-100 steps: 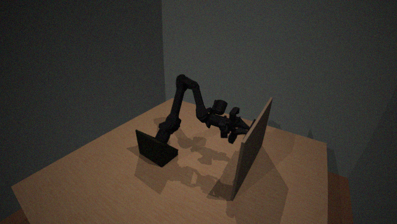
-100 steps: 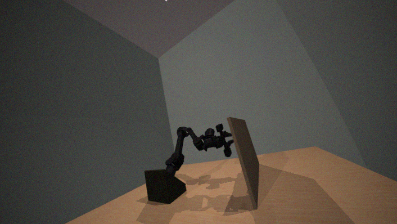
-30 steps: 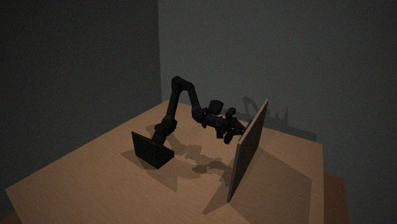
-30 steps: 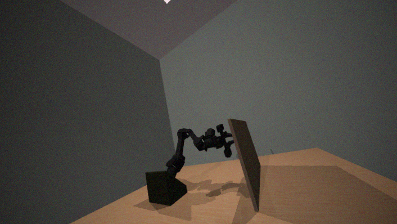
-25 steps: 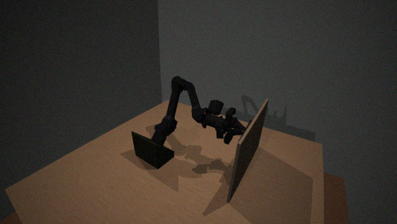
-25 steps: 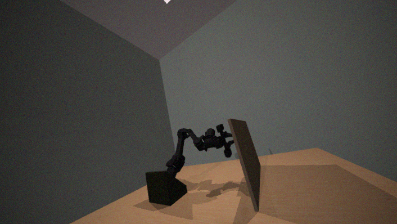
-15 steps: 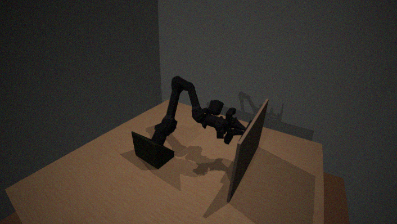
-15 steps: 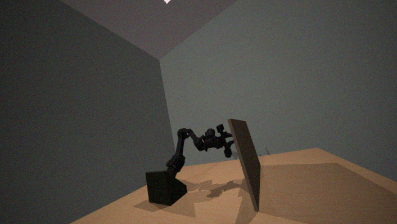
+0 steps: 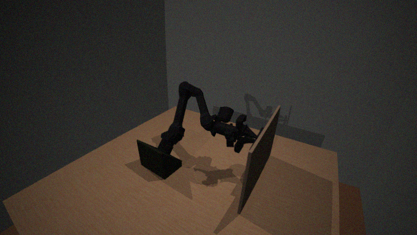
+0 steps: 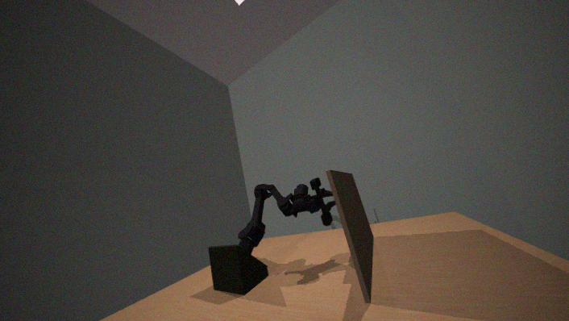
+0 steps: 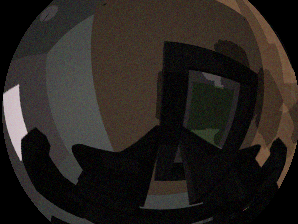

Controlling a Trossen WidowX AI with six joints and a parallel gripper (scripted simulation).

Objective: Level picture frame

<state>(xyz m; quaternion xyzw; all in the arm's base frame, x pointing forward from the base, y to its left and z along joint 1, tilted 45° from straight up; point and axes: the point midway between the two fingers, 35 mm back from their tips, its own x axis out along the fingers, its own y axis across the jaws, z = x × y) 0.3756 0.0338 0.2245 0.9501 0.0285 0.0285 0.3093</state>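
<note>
Right now my gripper tip is 50 mm above the picture frame, 10 mm to the right of it and 10 mm short of it. Also, from my gripper tip: wall panel (70 mm below, 20 mm ahead, 10 mm to the left).
</note>
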